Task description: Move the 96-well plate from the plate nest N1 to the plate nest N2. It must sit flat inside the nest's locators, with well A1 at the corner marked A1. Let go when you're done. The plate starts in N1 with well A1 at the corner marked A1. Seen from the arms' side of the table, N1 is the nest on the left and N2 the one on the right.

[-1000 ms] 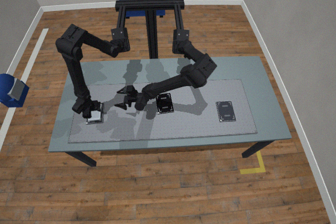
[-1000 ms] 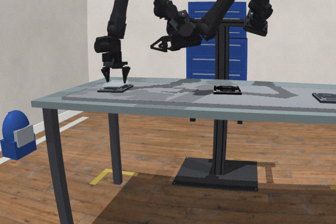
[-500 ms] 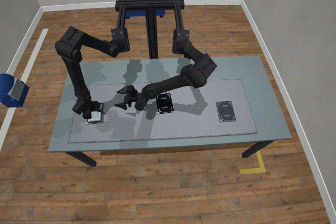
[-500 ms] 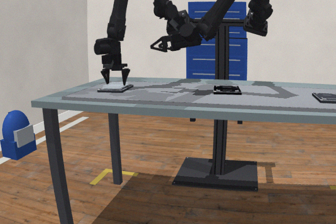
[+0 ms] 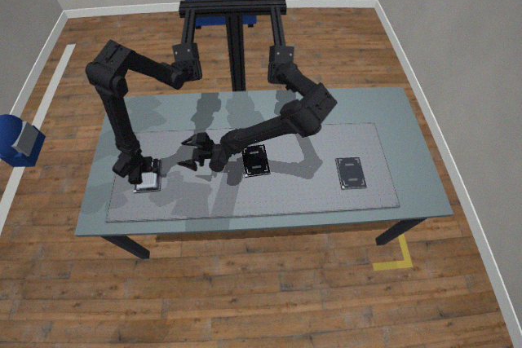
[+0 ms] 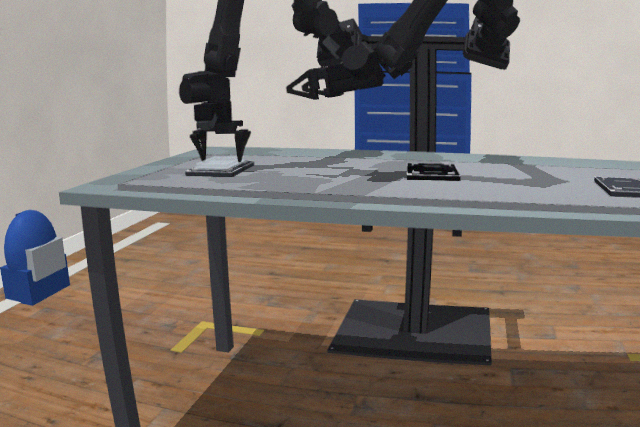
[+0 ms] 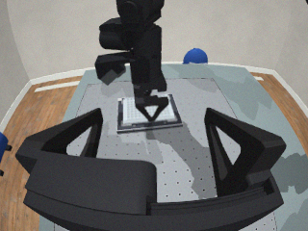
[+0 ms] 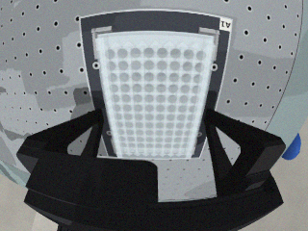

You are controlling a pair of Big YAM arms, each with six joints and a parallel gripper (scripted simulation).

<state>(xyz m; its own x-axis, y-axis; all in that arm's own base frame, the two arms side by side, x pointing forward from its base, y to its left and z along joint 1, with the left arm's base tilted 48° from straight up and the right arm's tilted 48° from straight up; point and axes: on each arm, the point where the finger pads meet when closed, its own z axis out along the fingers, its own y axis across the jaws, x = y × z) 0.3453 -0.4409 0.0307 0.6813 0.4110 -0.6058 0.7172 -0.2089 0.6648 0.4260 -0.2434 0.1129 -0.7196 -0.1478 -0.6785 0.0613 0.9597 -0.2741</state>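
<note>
My right gripper is now 10 mm above the white 96-well plate. The rest, counted from my right hand: perforated grey board: 60 mm behind, 490 mm to the left, 40 mm below; dark fixture: 100 mm behind, 500 mm to the left, 20 mm below.
</note>
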